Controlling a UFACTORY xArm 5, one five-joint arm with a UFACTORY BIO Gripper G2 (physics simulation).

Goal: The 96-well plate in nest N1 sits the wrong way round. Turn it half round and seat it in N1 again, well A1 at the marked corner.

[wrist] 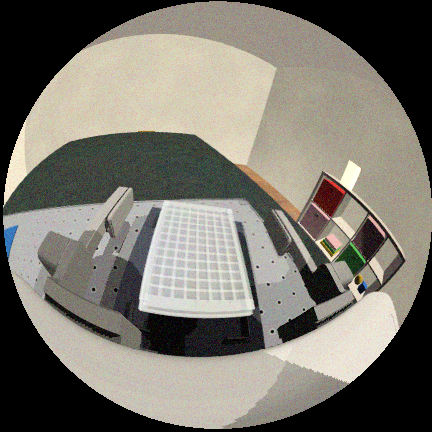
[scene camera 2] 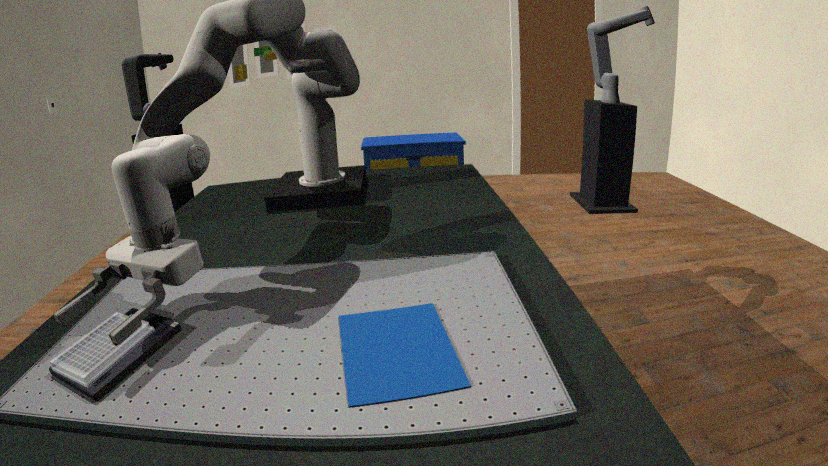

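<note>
The white 96-well plate [scene camera 2: 94, 350] [wrist: 196, 257] lies in the dark nest [scene camera 2: 171, 330] [wrist: 256, 327] at the left of the pegboard, and looks about level. Part of the dark nest shows beyond the plate's end nearer the arm base. Whether the plate is fully down is too small to tell. The well A1 label and the marked corner cannot be made out. My gripper [scene camera 2: 95, 321] [wrist: 201, 223] is open and empty, with its fingers spread on either side of the plate and apart from its long sides in the wrist view.
A flat blue sheet [scene camera 2: 402, 356] lies on the pegboard [scene camera 2: 278, 413], right of the nest. The arm base [scene camera 2: 321, 182] stands at the back of the dark table [scene camera 2: 463, 202]. In the wrist view, a cubby shelf with coloured boxes stands off to the right.
</note>
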